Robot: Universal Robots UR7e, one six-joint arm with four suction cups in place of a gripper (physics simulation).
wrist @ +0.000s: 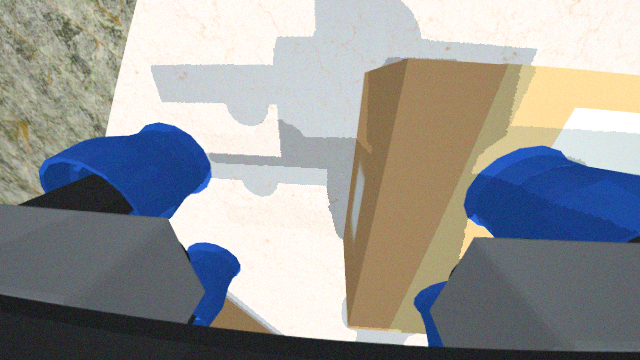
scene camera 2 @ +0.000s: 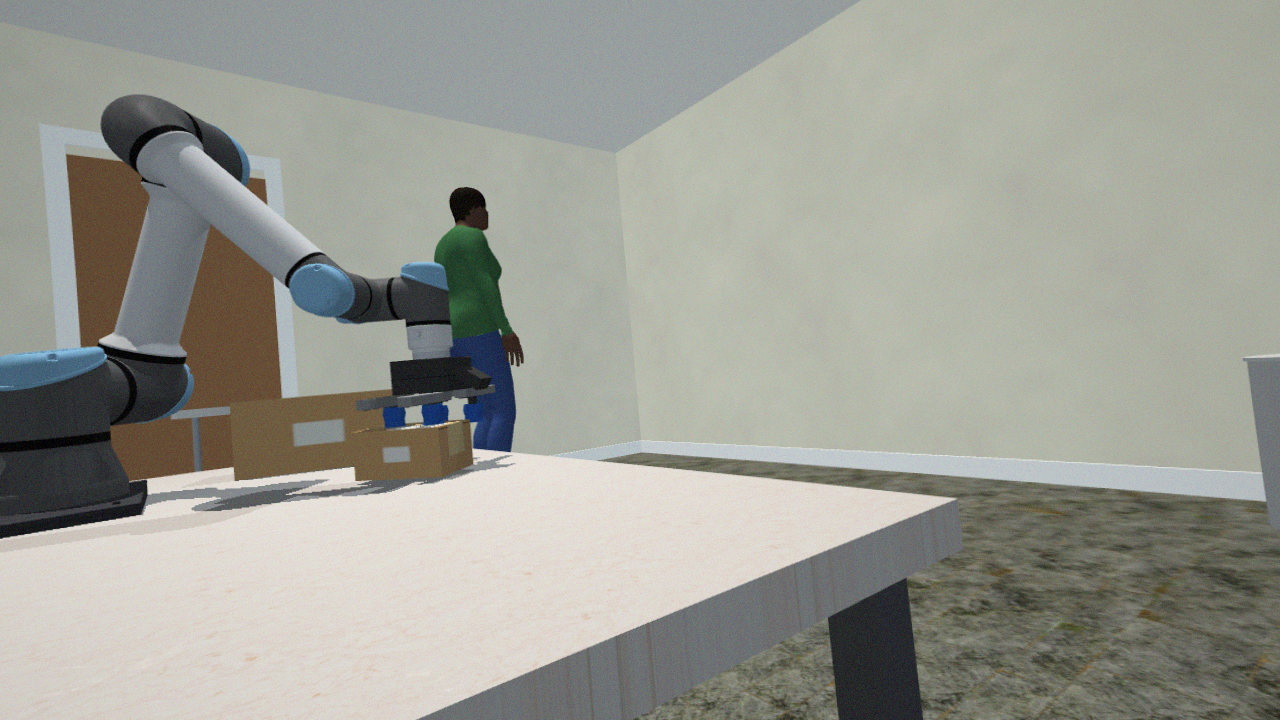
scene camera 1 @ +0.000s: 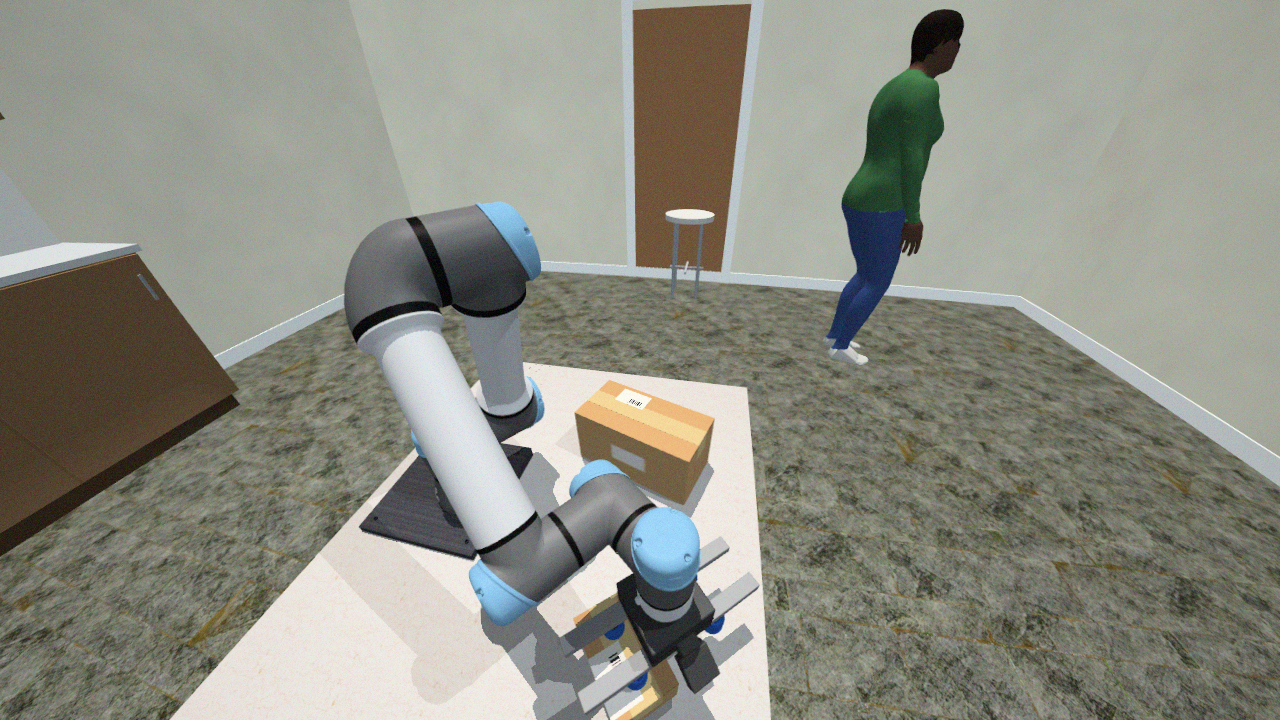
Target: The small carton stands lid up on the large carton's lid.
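Pixels of known places: hand, its tool point: (wrist: 322, 229); arm's base, origin of its link: (scene camera 2: 60, 501).
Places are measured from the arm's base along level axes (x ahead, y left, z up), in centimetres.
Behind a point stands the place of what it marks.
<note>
The small carton (scene camera 1: 623, 655) @[y -27.9, x 43.0, z 6.3 cm] (scene camera 2: 412, 450) @[y -32.5, x 40.6, z 2.6 cm] (wrist: 417, 186) @[y -27.7, x 48.0, z 6.3 cm] stands lid up on the white table (scene camera 1: 353, 659) @[y -35.2, x -3.0, z -2.2 cm] (scene camera 2: 625, 580) @[y -97.1, x 31.9, z -2.2 cm] (wrist: 254, 228) @[y -11.2, x 49.7, z -2.2 cm], near its right edge. My suction gripper (scene camera 1: 663, 649) @[y -22.8, x 48.4, z 5.3 cm] (scene camera 2: 427, 415) (wrist: 323, 232) @[y -22.8, x 48.4, z 5.3 cm] is straight above it. The blue cups on one side rest on the carton's lid, and the cups on the other side hang over bare table. The carton sits on the table. The large carton (scene camera 1: 645, 437) @[y 9.9, x 40.7, z 13.1 cm] (scene camera 2: 295, 442) @[y 11.6, x 32.4, z 4.0 cm] stands lid up further back on the table, apart from the small one, with nothing on its lid. One corner of it shows in the wrist view (wrist: 235, 321) @[y 7.9, x 41.8, z -0.3 cm].
The arm's black base plate (scene camera 1: 416, 503) @[y -6.7, x -10.5, z -0.3 cm] lies left of the large carton. A person in a green top (scene camera 1: 896, 155) (scene camera 2: 470, 270) walks on the floor beyond the table. A white stool (scene camera 1: 690, 216) stands before the brown door (scene camera 1: 687, 116).
</note>
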